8 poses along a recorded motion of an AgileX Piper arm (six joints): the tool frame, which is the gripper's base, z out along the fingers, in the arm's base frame.
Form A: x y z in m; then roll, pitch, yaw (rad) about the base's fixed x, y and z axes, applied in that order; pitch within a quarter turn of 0, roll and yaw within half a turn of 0.
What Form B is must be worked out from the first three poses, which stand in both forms.
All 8 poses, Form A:
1: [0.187 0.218 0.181 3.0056 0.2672 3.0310]
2: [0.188 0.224 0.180 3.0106 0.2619 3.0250]
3: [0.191 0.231 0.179 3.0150 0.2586 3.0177]
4: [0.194 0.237 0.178 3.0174 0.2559 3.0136]
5: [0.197 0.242 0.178 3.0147 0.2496 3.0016]
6: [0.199 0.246 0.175 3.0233 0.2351 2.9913]
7: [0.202 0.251 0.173 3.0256 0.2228 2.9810]
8: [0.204 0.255 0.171 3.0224 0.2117 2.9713]
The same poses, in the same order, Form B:
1: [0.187 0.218 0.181 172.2 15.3 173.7]
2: [0.188 0.224 0.180 172.5 15.0 173.3]
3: [0.191 0.231 0.179 172.7 14.8 172.9]
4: [0.194 0.237 0.178 172.9 14.7 172.7]
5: [0.197 0.242 0.178 172.7 14.3 172.0]
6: [0.199 0.246 0.175 173.2 13.5 171.4]
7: [0.202 0.251 0.173 173.4 12.8 170.8]
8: [0.204 0.255 0.171 173.2 12.1 170.2]
